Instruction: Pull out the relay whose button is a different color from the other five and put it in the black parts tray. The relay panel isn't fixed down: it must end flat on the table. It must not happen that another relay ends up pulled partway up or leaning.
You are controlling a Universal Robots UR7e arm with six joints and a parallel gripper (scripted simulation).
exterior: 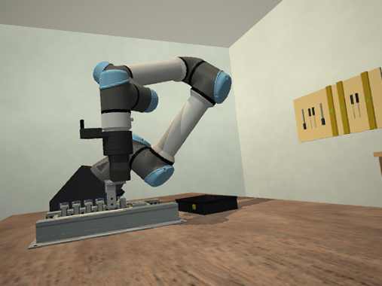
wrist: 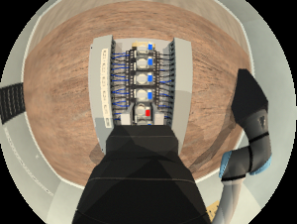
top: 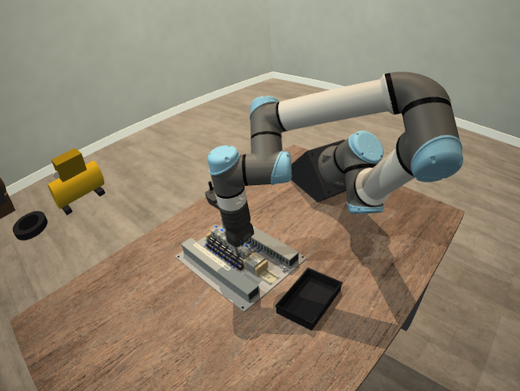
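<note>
My hand is 1 cm above the red-button relay. The rest, counted from my hand: grey relay panel: 1 cm to the right, 4 cm below; black parts tray: 4 cm behind, 26 cm to the left, 5 cm below.
</note>
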